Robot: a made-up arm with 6 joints.
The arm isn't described. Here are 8 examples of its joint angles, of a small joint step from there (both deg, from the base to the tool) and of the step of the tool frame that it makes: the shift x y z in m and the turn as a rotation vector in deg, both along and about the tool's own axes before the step.
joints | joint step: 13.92 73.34 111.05 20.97 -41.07 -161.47 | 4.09 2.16 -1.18 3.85 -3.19 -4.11
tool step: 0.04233 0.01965 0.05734 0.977 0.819 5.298
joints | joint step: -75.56 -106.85 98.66 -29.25 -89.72 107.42 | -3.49 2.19 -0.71 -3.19 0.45 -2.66
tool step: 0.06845 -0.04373 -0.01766 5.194 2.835 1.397
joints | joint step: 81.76 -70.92 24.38 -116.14 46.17 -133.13 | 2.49 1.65 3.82 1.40 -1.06 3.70
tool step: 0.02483 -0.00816 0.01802 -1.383 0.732 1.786
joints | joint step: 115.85 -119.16 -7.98 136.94 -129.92 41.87 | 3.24 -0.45 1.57 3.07 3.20 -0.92
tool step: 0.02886 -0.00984 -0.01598 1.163 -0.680 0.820
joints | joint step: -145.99 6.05 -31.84 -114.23 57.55 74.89 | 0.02 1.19 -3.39 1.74 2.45 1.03
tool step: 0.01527 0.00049 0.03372 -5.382 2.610 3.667
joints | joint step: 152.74 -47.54 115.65 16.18 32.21 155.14 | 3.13 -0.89 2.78 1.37 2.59 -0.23
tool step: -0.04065 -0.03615 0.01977 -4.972 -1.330 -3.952
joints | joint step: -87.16 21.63 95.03 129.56 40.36 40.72 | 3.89 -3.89 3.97 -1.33 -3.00 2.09
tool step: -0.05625 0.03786 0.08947 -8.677 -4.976 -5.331
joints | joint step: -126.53 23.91 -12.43 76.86 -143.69 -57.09 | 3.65 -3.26 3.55 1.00 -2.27 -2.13
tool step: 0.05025 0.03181 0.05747 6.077 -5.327 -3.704
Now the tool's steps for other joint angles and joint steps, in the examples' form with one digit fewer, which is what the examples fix.
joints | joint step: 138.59 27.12 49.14 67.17 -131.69 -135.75 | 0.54 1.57 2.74 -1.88 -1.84 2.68
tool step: -0.0041 -0.0051 0.0059 -3.79 1.21 1.19
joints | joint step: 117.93 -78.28 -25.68 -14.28 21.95 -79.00 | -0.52 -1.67 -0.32 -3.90 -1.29 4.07
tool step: -0.0077 0.0140 0.0064 0.08 1.17 0.83
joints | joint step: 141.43 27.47 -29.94 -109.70 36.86 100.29 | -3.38 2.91 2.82 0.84 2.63 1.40
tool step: 0.0278 -0.0122 -0.0154 -2.44 -2.91 2.38
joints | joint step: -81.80 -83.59 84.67 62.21 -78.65 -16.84 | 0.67 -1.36 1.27 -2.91 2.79 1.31
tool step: 0.0220 0.0157 0.0219 4.31 1.37 -1.04
